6 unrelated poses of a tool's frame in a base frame.
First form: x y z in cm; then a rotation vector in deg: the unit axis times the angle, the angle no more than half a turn.
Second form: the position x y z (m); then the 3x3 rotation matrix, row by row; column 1 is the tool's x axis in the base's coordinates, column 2 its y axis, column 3 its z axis. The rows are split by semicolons. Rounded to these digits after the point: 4 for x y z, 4 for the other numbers.
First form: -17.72 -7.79 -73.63 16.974 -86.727 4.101
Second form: -0.1772 -0.0779 -0.7363; 0.0626 -0.2294 -0.9713; -0.1367 0.9621 -0.2360; 0.9886 0.1476 0.0288
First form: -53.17 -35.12 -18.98 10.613 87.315 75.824
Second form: -0.5317 -0.3512 -0.1898; -0.4284 -0.4872 0.7610; 0.6852 0.3739 0.6251; -0.5891 0.7892 0.1737
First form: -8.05 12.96 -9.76 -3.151 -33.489 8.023
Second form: -0.0805 0.1296 -0.0976; 0.8248 -0.1161 -0.5534; 0.1473 0.9890 0.0120; 0.5459 -0.0914 0.8328
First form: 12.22 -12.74 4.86 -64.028 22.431 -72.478
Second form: 0.1222 -0.1274 0.0486; 0.3218 0.5513 0.7697; -0.8897 -0.1019 0.4450; 0.3238 -0.8281 0.4577
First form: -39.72 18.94 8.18 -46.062 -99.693 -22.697
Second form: -0.3972 0.1894 0.0818; -0.1446 0.6903 -0.7090; 0.3153 0.7113 0.6282; 0.9379 -0.1327 -0.3205
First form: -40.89 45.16 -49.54 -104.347 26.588 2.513
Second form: -0.4089 0.4516 -0.4954; 0.9198 -0.3341 0.2057; -0.2897 -0.2247 0.9304; -0.2646 -0.9153 -0.3035
